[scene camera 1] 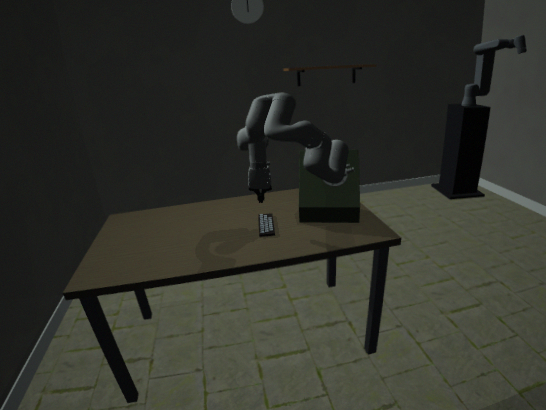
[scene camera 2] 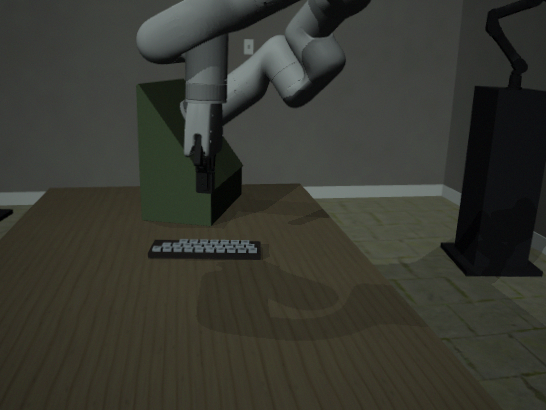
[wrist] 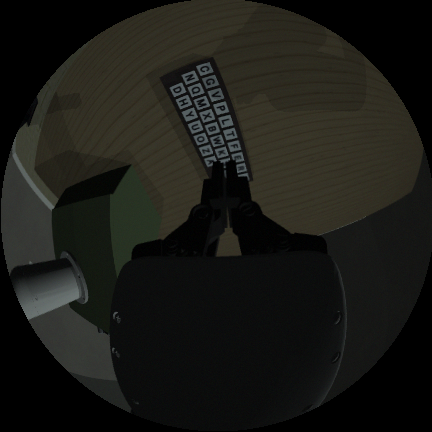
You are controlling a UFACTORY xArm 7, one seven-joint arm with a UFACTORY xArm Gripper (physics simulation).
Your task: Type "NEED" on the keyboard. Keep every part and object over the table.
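Note:
You'd see a black keyboard (scene camera 2: 194, 248) here, and the wrist view has the keyboard (wrist: 197, 91) too. As for my gripper (scene camera 2: 205, 192), it's there as well, and the wrist view also shows the gripper (wrist: 225, 175).

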